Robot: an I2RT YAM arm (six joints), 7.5 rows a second.
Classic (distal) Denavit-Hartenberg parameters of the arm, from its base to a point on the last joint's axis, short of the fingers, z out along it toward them. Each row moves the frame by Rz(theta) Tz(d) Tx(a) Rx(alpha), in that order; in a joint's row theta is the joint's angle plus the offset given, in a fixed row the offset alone. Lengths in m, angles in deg.
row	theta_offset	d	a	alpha
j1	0	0.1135	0.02	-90
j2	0	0	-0.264	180
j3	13.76	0	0.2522	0
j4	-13.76	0	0.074	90
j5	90	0	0	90
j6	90	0.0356	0	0
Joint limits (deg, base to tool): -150..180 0..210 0..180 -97..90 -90..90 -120..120
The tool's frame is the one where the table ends.
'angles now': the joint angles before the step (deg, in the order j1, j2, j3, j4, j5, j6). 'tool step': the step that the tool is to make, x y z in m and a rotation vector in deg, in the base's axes. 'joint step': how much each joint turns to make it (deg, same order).
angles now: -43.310, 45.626, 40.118, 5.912, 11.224, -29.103
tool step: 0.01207, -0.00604, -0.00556, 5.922, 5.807, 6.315
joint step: 0.000, 3.868, 3.453, -7.869, -6.317, -0.087
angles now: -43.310, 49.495, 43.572, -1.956, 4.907, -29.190
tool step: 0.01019, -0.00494, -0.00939, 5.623, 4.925, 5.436
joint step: 0.001, 3.564, 2.252, -6.120, -5.464, -0.393
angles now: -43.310, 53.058, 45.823, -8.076, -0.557, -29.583
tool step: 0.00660, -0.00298, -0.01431, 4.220, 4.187, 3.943
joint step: -0.001, 2.557, 0.196, -3.629, -3.805, -1.050
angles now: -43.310, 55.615, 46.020, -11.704, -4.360, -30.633
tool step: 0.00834, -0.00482, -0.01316, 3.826, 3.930, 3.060
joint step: 0.132, 3.433, 0.700, -2.863, -2.711, -1.114
